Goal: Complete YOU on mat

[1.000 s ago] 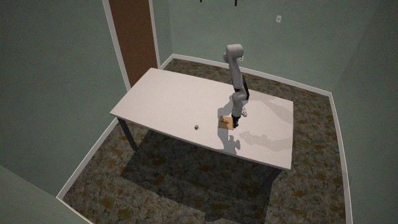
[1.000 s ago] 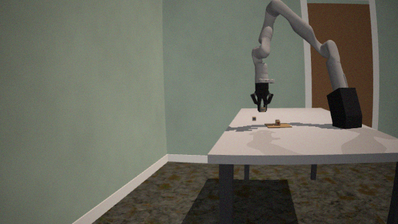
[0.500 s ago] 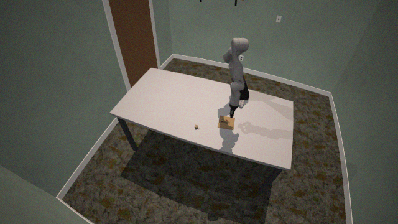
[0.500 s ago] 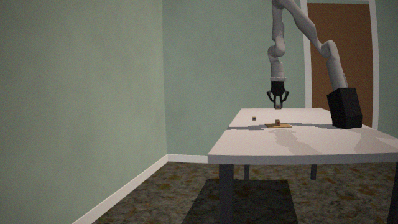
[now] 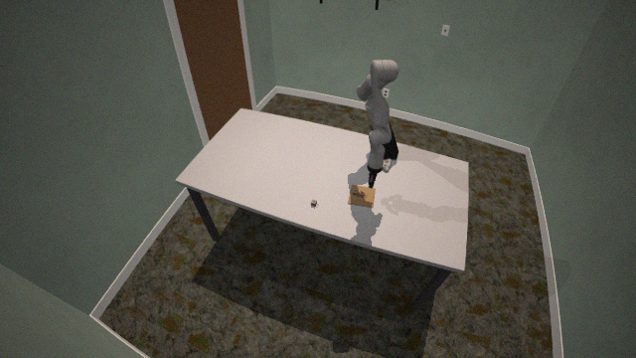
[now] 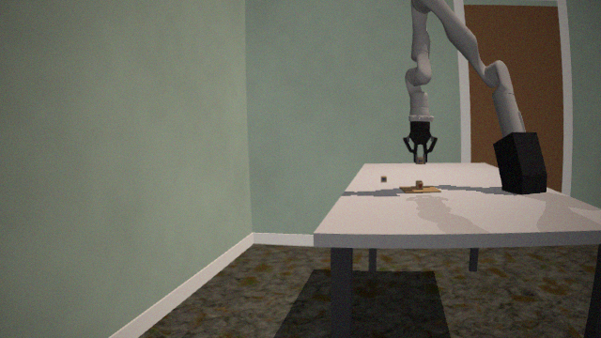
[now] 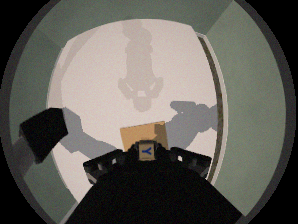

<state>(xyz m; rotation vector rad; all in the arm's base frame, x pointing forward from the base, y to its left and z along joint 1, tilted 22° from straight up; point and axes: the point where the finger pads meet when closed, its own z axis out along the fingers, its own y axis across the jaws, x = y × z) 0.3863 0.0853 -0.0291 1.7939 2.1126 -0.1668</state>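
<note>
Now: the tan mat 12 cm below my hand and 4 cm to the right of it.
</note>
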